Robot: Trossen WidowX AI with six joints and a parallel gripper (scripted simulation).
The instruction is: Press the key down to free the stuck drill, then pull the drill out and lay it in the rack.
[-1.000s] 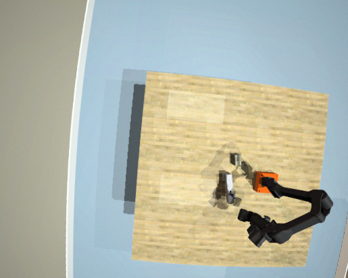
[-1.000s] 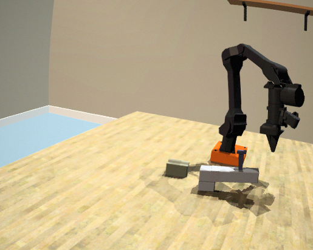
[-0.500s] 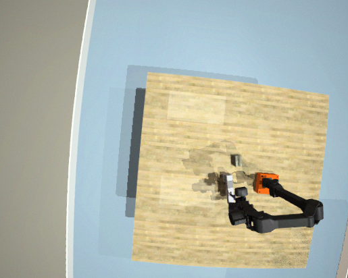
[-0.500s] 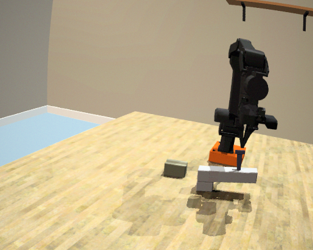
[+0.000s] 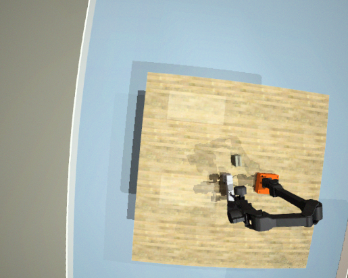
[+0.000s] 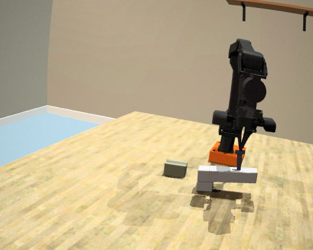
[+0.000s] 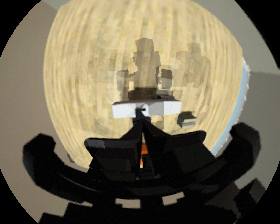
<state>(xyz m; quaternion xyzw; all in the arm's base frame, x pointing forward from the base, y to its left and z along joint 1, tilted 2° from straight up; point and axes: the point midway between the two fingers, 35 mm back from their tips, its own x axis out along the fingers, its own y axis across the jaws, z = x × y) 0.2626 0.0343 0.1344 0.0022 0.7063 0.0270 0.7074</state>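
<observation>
Right now the thin dark blue key is 30 mm below my gripper tip. Also, from my gripper tip: housing: 30 mm to the right, 90 mm below; then grey slatted rack: 70 mm behind, 200 mm to the right, 120 mm below; then drill: 50 mm to the right, 80 mm below.
</observation>
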